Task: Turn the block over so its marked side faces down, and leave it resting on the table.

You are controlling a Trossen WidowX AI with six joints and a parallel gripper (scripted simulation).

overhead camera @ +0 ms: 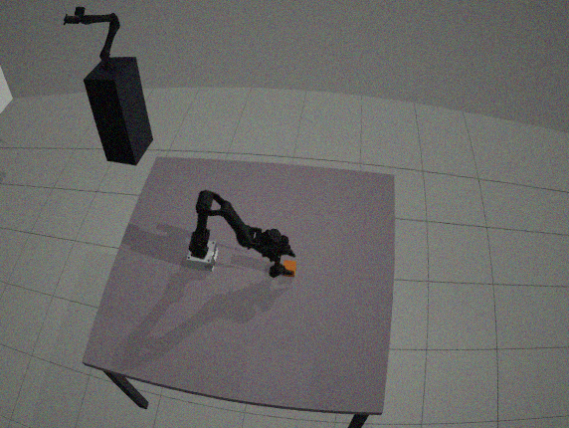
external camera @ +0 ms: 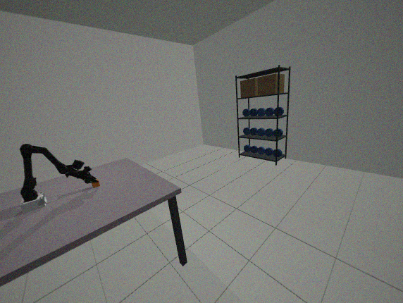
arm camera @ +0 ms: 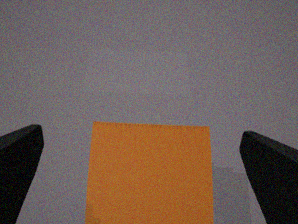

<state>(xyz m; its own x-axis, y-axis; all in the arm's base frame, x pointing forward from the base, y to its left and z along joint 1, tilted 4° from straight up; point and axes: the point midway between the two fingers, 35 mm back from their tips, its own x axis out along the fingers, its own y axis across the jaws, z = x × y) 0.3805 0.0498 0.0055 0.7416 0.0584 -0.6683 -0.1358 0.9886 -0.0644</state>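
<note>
My gripper tip is now 3 cm past the orange block, 2 cm above it and 1 cm to the left of it.
</note>
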